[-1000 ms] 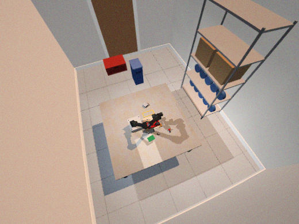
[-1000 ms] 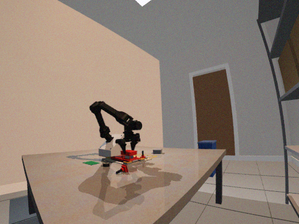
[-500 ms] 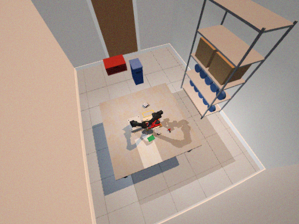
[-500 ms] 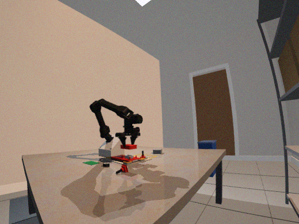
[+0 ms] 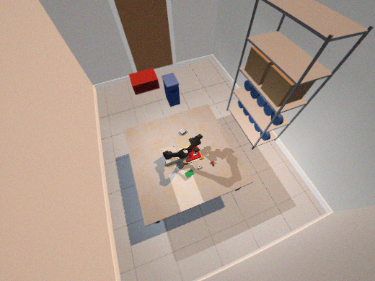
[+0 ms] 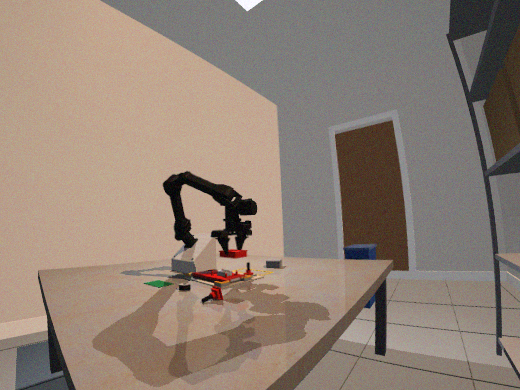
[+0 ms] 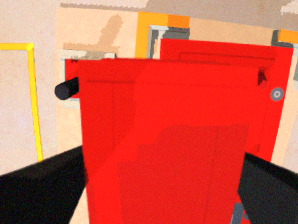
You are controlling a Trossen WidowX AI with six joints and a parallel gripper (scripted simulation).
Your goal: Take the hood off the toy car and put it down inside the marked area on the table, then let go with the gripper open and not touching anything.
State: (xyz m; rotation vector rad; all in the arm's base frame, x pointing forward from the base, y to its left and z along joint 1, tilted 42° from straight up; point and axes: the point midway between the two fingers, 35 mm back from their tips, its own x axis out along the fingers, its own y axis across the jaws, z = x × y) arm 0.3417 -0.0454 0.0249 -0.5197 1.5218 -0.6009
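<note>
Right now my gripper tip is 7 cm to the right of the black axle peg, 7 cm above it and 2 cm short of it. From my gripper tip the other things lie so: red hood: 1 cm above; then green patch: 24 cm to the right, 17 cm behind, 10 cm below; then black wheel: 22 cm to the right, 9 cm below, 3 cm behind.
</note>
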